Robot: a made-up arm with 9 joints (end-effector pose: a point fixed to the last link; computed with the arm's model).
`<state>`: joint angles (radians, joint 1 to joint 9).
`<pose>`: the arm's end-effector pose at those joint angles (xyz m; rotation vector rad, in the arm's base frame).
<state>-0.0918 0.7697 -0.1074 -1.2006 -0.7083 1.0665 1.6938 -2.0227 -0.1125</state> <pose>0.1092 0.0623 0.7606 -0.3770 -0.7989 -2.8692</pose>
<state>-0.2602 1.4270 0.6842 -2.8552 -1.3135 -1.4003 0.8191 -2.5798 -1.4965</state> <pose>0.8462 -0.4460 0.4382 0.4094 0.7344 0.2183</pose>
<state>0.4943 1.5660 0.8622 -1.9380 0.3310 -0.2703 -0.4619 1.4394 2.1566</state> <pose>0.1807 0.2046 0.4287 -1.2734 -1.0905 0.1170</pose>
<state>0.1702 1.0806 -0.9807 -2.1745 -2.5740 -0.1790 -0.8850 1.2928 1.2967</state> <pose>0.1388 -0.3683 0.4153 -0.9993 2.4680 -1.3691</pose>
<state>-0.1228 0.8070 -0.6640 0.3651 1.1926 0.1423 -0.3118 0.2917 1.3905</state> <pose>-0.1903 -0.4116 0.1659 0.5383 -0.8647 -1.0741</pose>
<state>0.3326 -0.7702 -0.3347 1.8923 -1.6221 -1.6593 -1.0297 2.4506 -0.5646</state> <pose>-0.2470 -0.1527 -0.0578 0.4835 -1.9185 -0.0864</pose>
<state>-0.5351 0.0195 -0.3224 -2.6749 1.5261 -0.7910 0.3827 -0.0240 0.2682</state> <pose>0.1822 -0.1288 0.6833 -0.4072 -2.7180 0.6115</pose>
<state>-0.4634 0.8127 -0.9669 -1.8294 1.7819 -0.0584 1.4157 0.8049 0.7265</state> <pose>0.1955 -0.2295 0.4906 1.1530 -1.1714 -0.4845</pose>
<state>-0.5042 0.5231 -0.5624 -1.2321 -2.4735 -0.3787 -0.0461 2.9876 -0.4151</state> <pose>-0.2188 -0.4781 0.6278 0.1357 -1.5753 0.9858</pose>
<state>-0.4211 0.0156 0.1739 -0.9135 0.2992 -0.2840 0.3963 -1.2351 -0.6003</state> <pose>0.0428 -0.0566 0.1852 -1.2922 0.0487 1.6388</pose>
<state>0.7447 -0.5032 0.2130 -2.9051 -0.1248 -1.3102 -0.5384 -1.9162 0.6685</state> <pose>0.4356 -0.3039 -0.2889 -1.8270 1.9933 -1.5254</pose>
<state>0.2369 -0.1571 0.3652 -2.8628 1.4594 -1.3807 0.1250 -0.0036 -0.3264</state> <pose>0.1081 0.1656 0.3684 1.0038 1.6305 -1.6520</pose>
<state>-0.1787 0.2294 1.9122 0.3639 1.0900 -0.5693 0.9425 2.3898 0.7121</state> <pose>-0.5706 -0.0421 0.4579 0.0408 -2.6944 -0.8290</pose>
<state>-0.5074 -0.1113 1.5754 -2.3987 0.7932 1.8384 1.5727 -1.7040 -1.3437</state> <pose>-0.3339 0.1690 0.5099 -0.3637 -1.4089 -0.9123</pose>
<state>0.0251 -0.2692 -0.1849 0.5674 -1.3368 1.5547 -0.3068 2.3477 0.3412</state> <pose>-0.0626 -0.4415 0.6655 -0.3792 0.1413 -0.5570</pose>
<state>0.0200 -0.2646 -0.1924 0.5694 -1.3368 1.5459 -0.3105 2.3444 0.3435</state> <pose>-0.0601 -0.4397 0.6629 -0.3794 0.1441 -0.5529</pose>
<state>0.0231 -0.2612 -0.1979 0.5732 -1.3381 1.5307 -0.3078 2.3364 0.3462</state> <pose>-0.0580 -0.4305 0.6654 -0.3988 0.1398 -0.5481</pose>
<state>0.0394 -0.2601 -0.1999 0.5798 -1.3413 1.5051 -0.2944 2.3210 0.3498</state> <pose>-0.0564 -0.4089 0.6753 -0.4495 0.1240 -0.5425</pose>
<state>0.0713 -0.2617 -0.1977 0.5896 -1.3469 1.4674 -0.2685 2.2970 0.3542</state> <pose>-0.0552 -0.3719 0.6916 -0.5370 0.0953 -0.5345</pose>
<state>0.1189 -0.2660 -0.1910 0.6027 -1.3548 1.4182 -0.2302 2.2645 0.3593</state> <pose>-0.0541 -0.3185 0.7096 -0.6613 0.0550 -0.5220</pose>
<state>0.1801 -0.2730 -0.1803 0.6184 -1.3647 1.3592 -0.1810 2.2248 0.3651</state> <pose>-0.0528 -0.2502 0.7226 -0.8176 0.0062 -0.5025</pose>
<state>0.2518 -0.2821 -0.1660 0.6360 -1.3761 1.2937 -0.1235 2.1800 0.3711</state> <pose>-0.0511 -0.1717 0.7237 -0.9979 -0.0467 -0.4740</pose>
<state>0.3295 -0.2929 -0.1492 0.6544 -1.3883 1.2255 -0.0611 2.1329 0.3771</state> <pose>-0.0489 -0.0907 0.7089 -1.1909 -0.0990 -0.4358</pose>
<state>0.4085 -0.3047 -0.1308 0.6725 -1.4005 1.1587 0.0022 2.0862 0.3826</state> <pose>-0.0464 -0.0154 0.6784 -1.3848 -0.1461 -0.3893</pose>
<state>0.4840 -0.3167 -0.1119 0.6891 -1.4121 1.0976 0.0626 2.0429 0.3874</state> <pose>-0.0442 0.0476 0.6369 -1.5671 -0.1855 -0.3378</pose>
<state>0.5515 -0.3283 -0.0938 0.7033 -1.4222 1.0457 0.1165 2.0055 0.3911</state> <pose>-0.0426 0.0949 0.5917 -1.7268 -0.2156 -0.2865</pose>
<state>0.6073 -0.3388 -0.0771 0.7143 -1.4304 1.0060 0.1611 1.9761 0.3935</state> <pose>-0.0419 0.1268 0.5504 -1.8557 -0.2372 -0.2410</pose>
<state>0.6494 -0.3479 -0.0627 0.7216 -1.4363 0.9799 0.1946 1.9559 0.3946</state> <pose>-0.0419 0.1463 0.5185 -1.9490 -0.2520 -0.2061</pose>
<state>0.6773 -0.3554 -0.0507 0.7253 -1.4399 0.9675 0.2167 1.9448 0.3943</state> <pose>-0.0426 0.1569 0.4988 -2.0068 -0.2616 -0.1848</pose>
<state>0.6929 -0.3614 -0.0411 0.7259 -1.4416 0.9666 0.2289 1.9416 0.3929</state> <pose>-0.0439 0.1617 0.4904 -2.0339 -0.2681 -0.1764</pose>
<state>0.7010 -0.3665 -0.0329 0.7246 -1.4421 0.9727 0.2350 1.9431 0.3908</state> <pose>-0.0453 0.1634 0.4892 -2.0426 -0.2728 -0.1761</pose>
